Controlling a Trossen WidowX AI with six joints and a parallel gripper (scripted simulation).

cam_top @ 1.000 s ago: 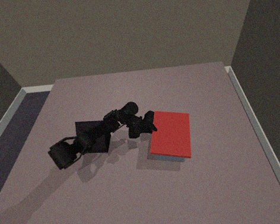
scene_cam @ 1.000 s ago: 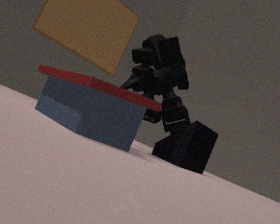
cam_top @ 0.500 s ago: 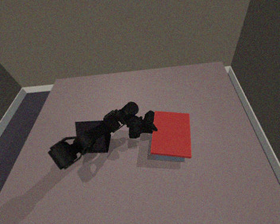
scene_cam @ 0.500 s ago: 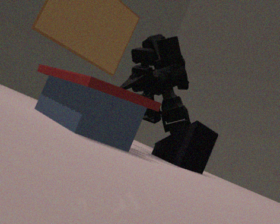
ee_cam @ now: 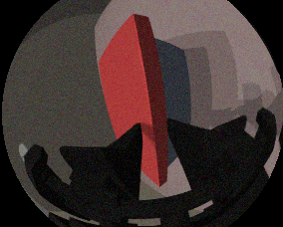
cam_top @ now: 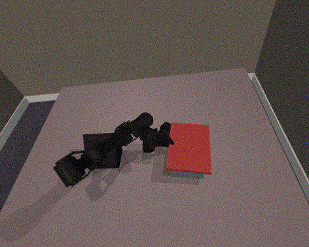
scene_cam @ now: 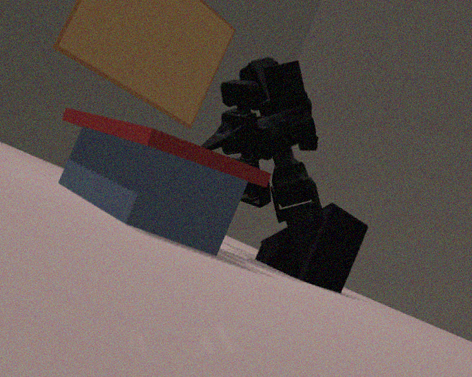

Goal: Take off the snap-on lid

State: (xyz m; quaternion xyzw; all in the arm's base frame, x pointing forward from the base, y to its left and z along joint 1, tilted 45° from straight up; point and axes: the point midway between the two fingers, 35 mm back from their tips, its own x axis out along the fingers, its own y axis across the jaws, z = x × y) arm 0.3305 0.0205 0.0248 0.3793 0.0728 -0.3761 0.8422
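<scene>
Now: gripper tip 80 mm short of the red lid and 10 mm to the left of it. Also, from my gripper tip: blue storage box: 70 mm ahead, 10 mm to the right, 60 mm below.
</scene>
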